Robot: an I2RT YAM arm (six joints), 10 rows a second.
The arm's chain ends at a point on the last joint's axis. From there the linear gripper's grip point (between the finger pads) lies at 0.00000 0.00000 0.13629 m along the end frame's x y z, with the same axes.
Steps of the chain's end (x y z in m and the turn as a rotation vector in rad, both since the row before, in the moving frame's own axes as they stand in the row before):
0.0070 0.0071 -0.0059 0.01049 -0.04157 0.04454
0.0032 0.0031 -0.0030 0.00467 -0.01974 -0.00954
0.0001 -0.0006 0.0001 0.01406 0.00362 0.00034
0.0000 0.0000 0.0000 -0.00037 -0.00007 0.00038
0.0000 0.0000 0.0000 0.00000 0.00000 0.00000
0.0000 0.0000 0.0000 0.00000 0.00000 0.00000
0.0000 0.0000 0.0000 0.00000 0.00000 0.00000
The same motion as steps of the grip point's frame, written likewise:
0.0014 0.0055 -0.0060 0.01049 -0.04157 0.04454
0.0005 0.0025 -0.0030 0.00467 -0.01974 -0.00954
0.0006 -0.0025 0.0001 0.01406 0.00362 0.00034
0.0000 0.0001 0.0000 -0.00037 -0.00007 0.00038
0.0000 0.0000 0.0000 0.00000 0.00000 0.00000
0.0000 0.0000 0.0000 0.00000 0.00000 0.00000
0.0000 0.0000 0.0000 0.00000 0.00000 0.00000

